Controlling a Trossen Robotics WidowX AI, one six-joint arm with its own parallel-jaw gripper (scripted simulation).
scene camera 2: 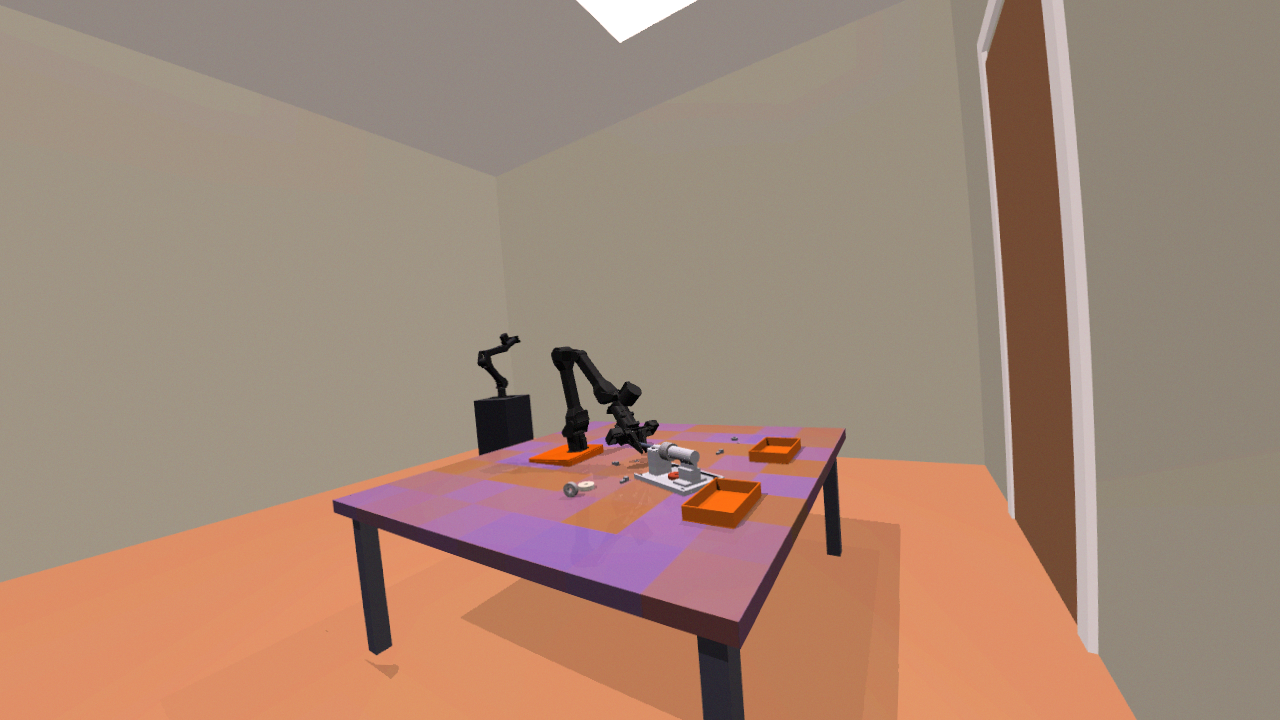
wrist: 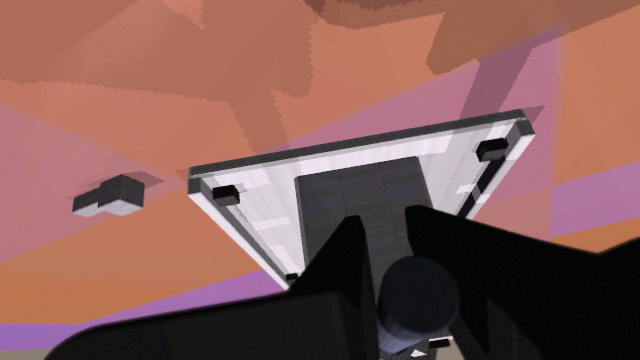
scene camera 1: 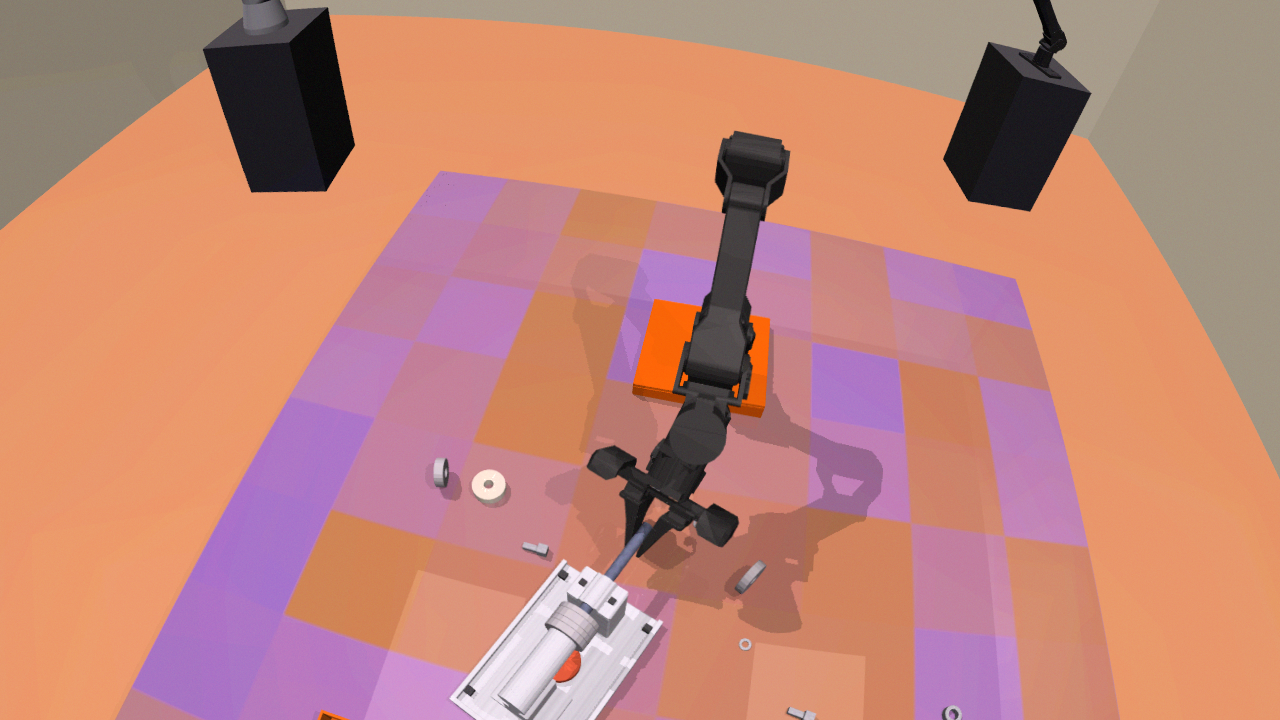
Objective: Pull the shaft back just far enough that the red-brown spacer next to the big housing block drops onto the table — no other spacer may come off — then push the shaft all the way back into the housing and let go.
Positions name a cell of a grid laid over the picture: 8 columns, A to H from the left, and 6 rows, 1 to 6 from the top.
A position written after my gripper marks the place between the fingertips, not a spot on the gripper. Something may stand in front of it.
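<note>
My gripper appears in scene camera 1 (scene camera 1: D5), in scene camera 2 (scene camera 2: E4) and in the wrist view (wrist: E4). Blue-grey shaft (scene camera 1: D5). Housing cylinder (scene camera 2: E4), visible in the wrist view as well (wrist: D4).
</note>
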